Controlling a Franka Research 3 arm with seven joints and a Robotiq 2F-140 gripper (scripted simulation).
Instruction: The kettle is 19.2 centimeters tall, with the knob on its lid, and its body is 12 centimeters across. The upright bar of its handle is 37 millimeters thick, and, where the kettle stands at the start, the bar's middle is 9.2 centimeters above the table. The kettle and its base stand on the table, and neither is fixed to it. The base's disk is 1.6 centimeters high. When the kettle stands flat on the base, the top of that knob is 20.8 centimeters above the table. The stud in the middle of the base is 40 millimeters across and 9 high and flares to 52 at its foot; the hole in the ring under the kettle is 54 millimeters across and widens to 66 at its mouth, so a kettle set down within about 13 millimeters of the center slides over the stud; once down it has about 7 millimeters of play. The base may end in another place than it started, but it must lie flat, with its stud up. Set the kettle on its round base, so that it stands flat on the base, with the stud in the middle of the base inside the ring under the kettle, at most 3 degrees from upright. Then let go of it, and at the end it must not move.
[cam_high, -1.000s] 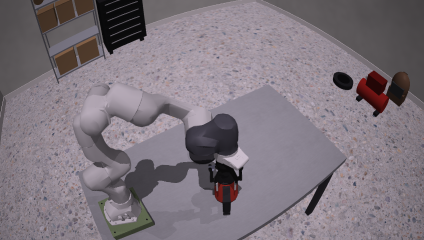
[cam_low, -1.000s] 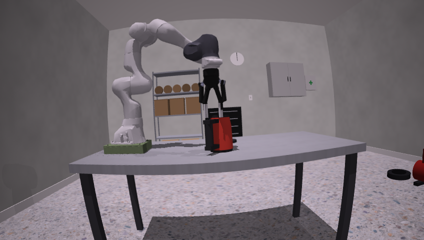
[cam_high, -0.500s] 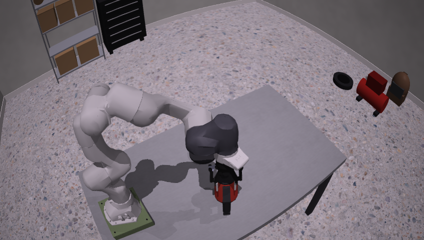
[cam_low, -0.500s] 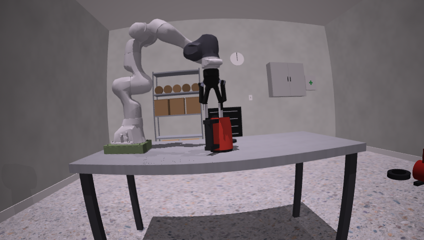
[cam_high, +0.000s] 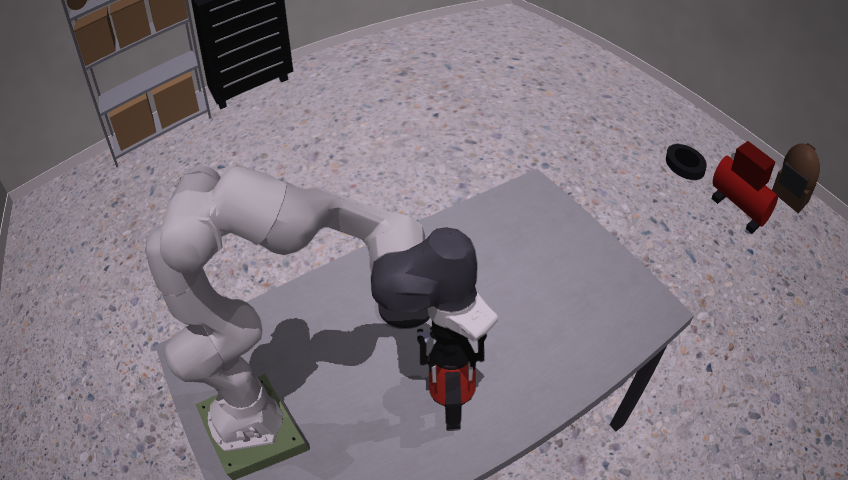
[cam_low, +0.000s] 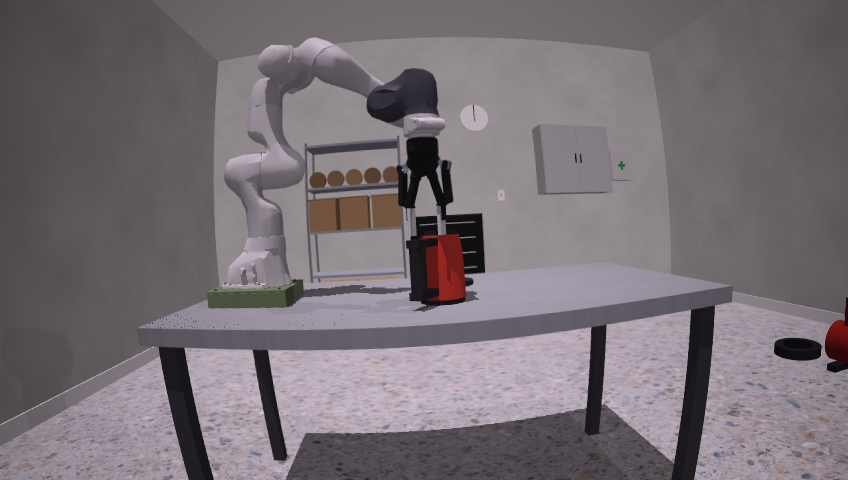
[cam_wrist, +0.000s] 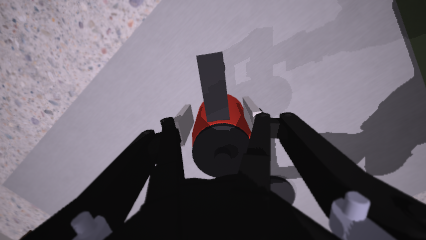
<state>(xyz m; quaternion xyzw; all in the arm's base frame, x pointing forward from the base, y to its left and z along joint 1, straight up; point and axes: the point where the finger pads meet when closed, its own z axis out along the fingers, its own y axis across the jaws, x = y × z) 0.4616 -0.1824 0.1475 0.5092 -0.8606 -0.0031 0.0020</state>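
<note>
The red kettle is 2 cm ahead of my hand, 3 cm to the left of it and 10 cm below it. The rest, counted from my hand: black round base 7 cm ahead, 36 cm to the left, 18 cm below.
</note>
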